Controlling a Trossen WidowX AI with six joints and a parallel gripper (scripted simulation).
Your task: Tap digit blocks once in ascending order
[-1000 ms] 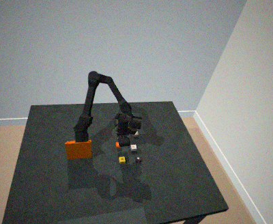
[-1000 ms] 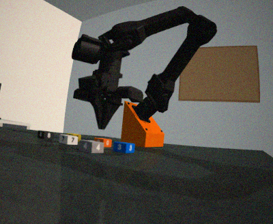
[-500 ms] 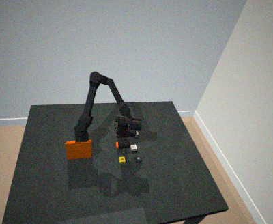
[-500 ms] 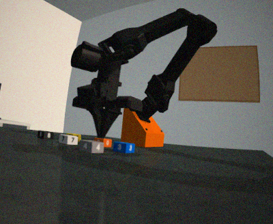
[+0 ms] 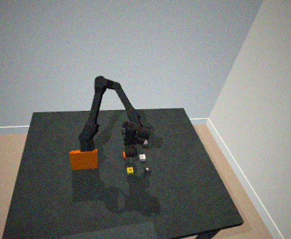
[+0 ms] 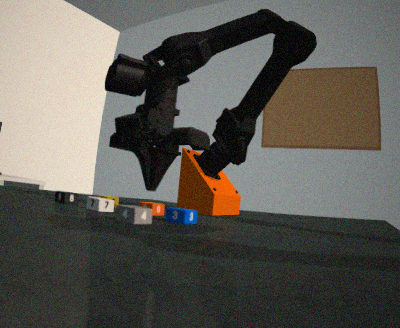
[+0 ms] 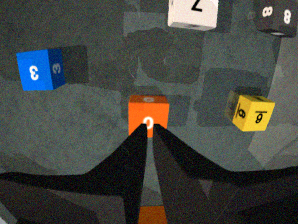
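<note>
The orange block is 1 cm behind my gripper tip and 3 cm below it. Round my gripper tip: blue block (3 cm ahead, 10 cm to the left, 3 cm below); then white block (9 cm ahead, 2 cm to the right, 3 cm below); then yellow block (1 cm ahead, 11 cm to the right, 3 cm below).
</note>
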